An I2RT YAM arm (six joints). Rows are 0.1 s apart.
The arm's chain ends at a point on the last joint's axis. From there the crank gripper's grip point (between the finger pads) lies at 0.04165 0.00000 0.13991 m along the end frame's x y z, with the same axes.
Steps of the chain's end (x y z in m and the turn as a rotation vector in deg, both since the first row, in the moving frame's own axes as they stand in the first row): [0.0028 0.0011 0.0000 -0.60 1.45 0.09]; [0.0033 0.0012 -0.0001 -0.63 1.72 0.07]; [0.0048 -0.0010 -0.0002 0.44 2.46 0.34]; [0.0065 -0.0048 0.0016 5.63 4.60 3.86]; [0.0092 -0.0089 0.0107 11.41 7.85 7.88]
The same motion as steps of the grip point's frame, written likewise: [0.0063 0.0026 -0.0011 -0.60 1.45 0.09]; [0.0075 0.0028 -0.0014 -0.63 1.72 0.07]; [0.0108 -0.0018 -0.0021 0.44 2.46 0.34]; [0.0179 -0.0152 -0.0027 5.63 4.60 3.86]; [0.0292 -0.0289 0.0016 11.41 7.85 7.88]
